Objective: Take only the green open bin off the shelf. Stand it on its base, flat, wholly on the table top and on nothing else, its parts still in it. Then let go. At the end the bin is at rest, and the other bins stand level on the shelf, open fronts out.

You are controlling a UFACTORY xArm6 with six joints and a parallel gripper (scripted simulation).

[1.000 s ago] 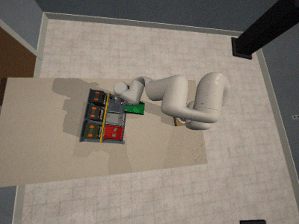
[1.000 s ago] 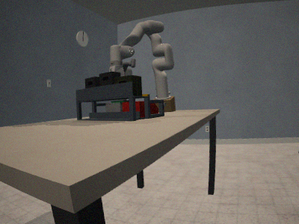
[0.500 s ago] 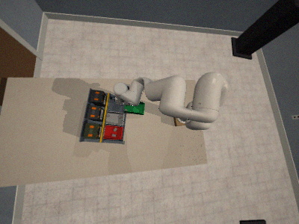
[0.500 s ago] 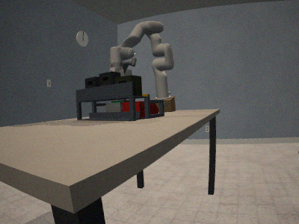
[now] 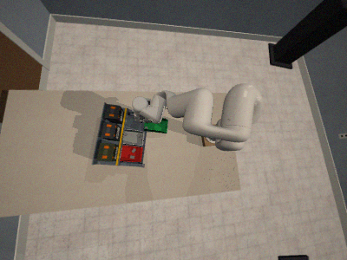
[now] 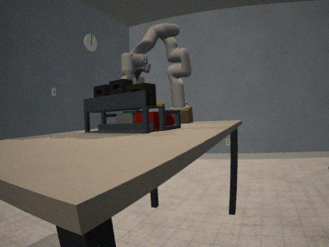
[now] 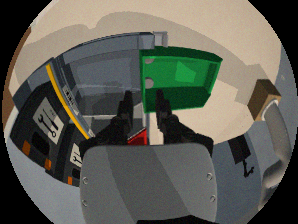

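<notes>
My gripper is now 80 mm past the green open bin and 90 mm above it. Round my hand: yellow strip 130 mm ahead, 110 mm to the left, 20 mm below; red bin 80 mm ahead, 220 mm to the left, 90 mm below; grey bin 80 mm ahead, 110 mm to the left, 90 mm below.
</notes>
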